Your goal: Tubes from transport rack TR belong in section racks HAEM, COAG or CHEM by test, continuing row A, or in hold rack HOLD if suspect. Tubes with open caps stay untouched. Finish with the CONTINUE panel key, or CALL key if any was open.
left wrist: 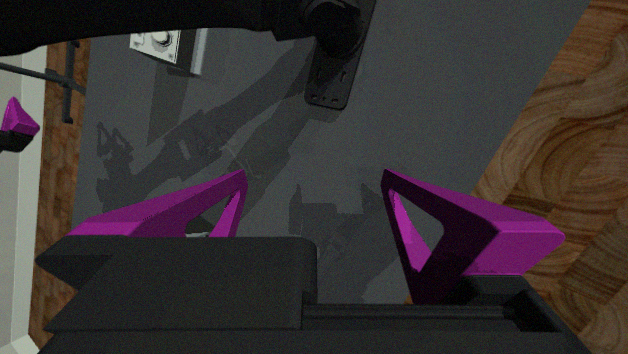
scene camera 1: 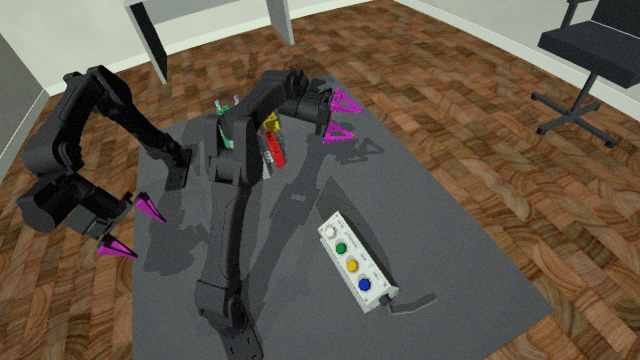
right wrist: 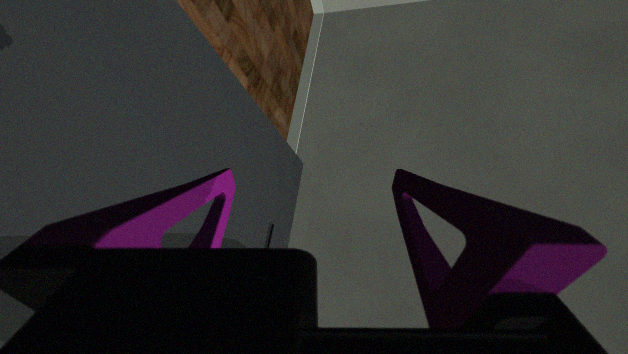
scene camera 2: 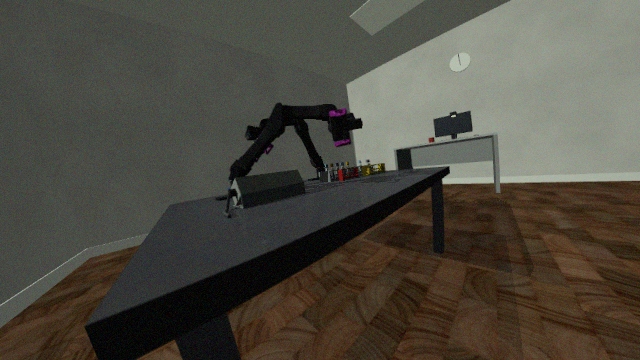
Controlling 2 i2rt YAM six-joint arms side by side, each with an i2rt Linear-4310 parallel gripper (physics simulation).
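Frame: origin at the left arm's base, x right, y ahead, z up, level; millimetres.
Where they show: left gripper, between the fingertips: point(left wrist: 314, 176) point(scene camera 1: 151, 239) point(scene camera 2: 261, 158); right gripper, between the fingertips: point(scene camera 1: 357, 124) point(right wrist: 313, 177) point(scene camera 2: 345, 128); left arm's base, origin of its link: point(scene camera 1: 179, 169); right arm's base, origin of its link: point(left wrist: 342, 39) point(scene camera 1: 234, 324).
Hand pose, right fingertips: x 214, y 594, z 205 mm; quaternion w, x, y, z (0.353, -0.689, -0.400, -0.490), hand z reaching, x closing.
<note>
Things, the pixels of their top centre, and the offset from my right fingertips. "spot": a spot on its surface instead.
- red rack, centre of its top: point(scene camera 1: 272, 141) point(scene camera 2: 348, 168) dz -148, dx -186, dy -242 mm
- yellow rack, centre of its top: point(scene camera 1: 263, 107) point(scene camera 2: 373, 164) dz -148, dx -407, dy -263 mm
- pale rack, a spot on its surface: point(scene camera 1: 266, 173) spot: dz -183, dx -80, dy -275 mm
- key panel, centre of its top: point(scene camera 1: 355, 248) point(scene camera 2: 267, 173) dz -121, dx +271, dy -79 mm
- cable, a spot on its surface: point(scene camera 1: 415, 308) spot: dz -198, dx +406, dy +21 mm
My left gripper point(scene camera 1: 150, 239) point(left wrist: 314, 176) is open and empty, above the table's left side. My right gripper point(scene camera 1: 357, 122) point(scene camera 2: 340, 128) point(right wrist: 313, 177) is open and empty, high to the right of the racks. A red rack point(scene camera 1: 275, 150) point(scene camera 2: 341, 175) stands by a yellow rack point(scene camera 1: 271, 121) and a pale rack point(scene camera 1: 266, 173). A green rack point(scene camera 1: 226, 138) is partly hidden behind the right arm. Tubes point(scene camera 1: 217, 104) stand at the back; their caps and the rack labels are too small to read. The key panel point(scene camera 1: 345, 241) point(scene camera 2: 270, 187) point(left wrist: 172, 56) has white, green, yellow and blue keys.
The right arm crosses in front of the racks in scene camera 1. A cable point(scene camera 1: 414, 305) leaves the panel's near end. The table's right edge runs beyond the right gripper. A desk point(scene camera 1: 215, 11) point(scene camera 2: 450, 150) and a chair point(scene camera 1: 590, 47) stand off the table.
</note>
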